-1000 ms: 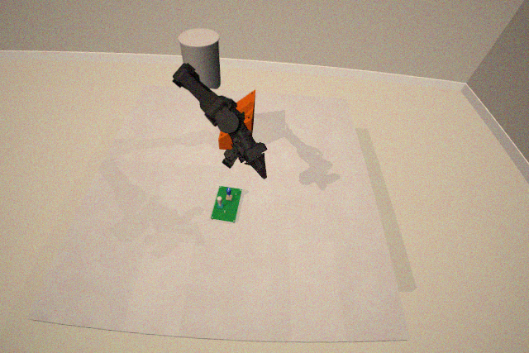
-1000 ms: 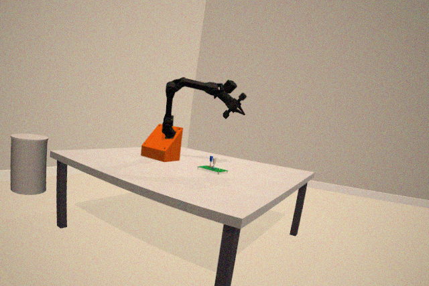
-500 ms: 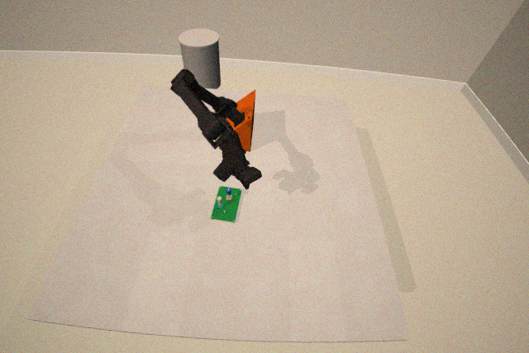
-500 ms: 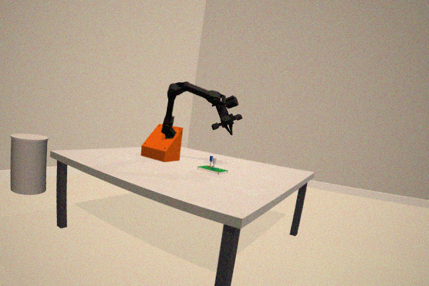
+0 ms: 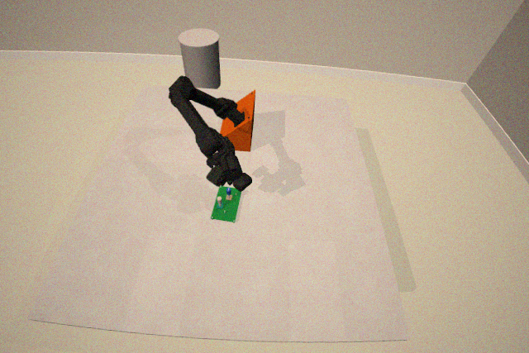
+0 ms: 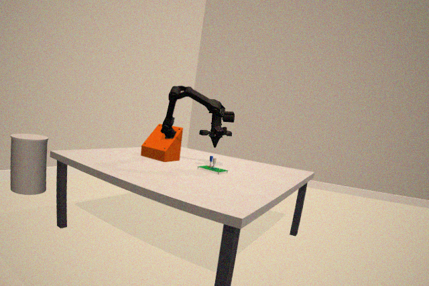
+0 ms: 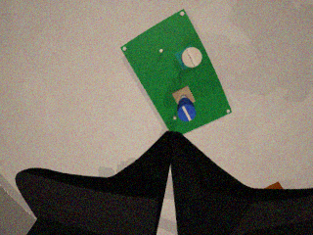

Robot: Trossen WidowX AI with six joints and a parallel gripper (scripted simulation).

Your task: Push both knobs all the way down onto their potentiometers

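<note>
My gripper tip is 70 mm above the blue knob, 10 mm to the left of it and 10 mm past it. Also, from my gripper tip: white round knob: 70 mm below, 40 mm to the right, 30 mm ahead.
</note>
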